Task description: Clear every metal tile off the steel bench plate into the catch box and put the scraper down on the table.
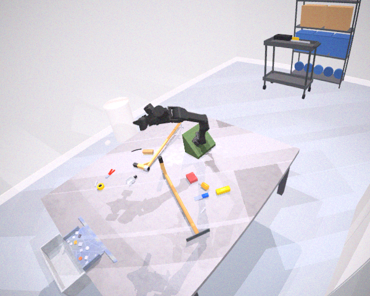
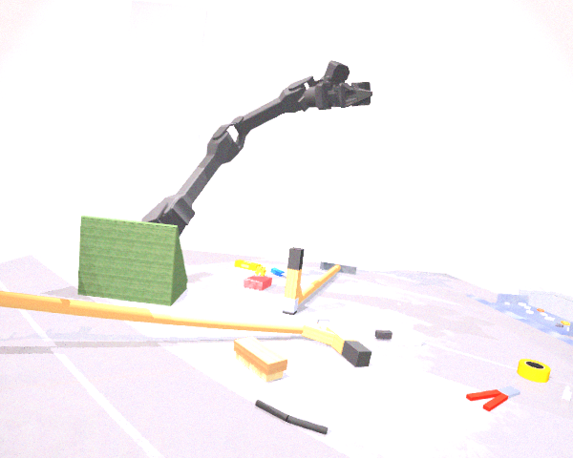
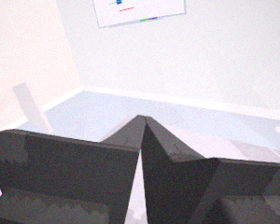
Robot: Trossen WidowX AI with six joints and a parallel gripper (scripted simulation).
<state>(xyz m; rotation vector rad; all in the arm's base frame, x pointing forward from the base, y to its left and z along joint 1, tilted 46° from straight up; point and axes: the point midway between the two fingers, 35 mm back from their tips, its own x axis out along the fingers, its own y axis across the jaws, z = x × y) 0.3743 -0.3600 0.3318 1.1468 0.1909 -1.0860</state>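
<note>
The blue piece is 9 cm behind my gripper tip, 32 cm to the left of it and 51 cm below it. From my gripper tip the other things lie so: long scraper 1 cm behind, 20 cm to the left, 46 cm below; then wooden block 25 cm behind, 30 cm to the right, 50 cm below; then red block 19 cm behind, 18 cm to the left, 51 cm below.
</note>
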